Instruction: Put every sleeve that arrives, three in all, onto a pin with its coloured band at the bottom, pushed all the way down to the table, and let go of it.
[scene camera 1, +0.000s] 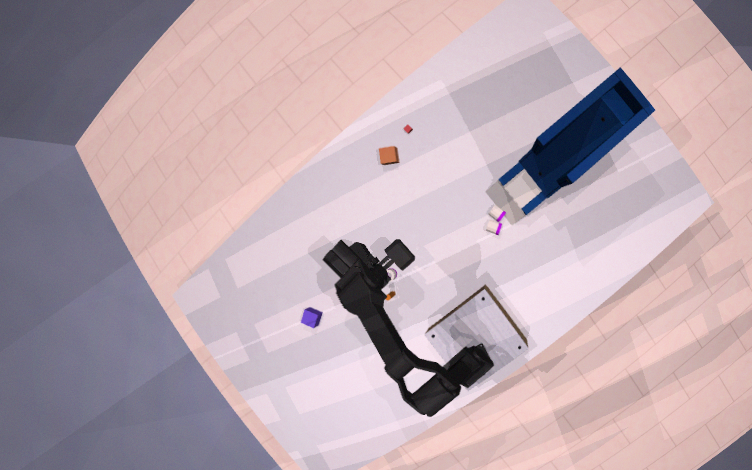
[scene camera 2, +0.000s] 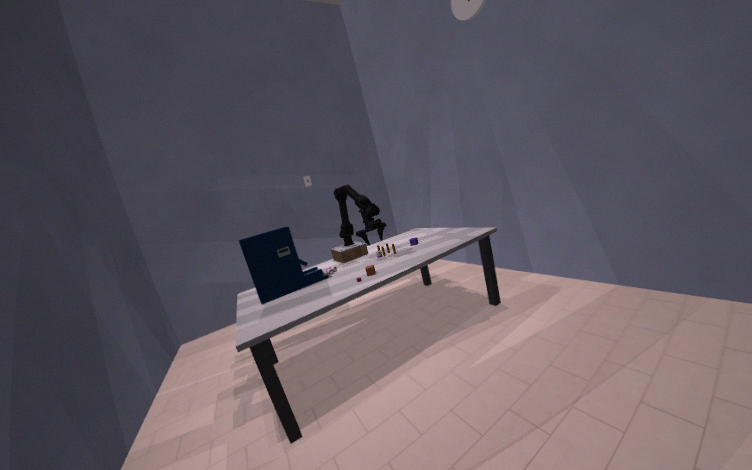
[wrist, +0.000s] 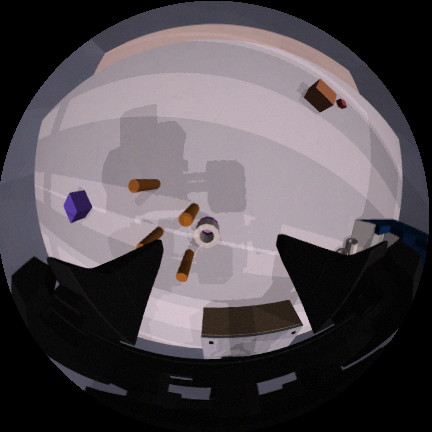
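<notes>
My gripper is open and empty, pointing down high above the pins. One white sleeve stands upright beside the pins, with its purple band at the bottom; no pin shows in its hole. Several orange-brown pins stand near it, including one pin close beside it, one pin nearer the arm's base, and one pin farther out. Two more sleeves, an upper one and a lower one, lie on their sides by the chute mouth, purple bands facing lower right.
A large blue chute stands at one side, with a pale ramp. An orange block, a small red cube and a purple block lie on the table.
</notes>
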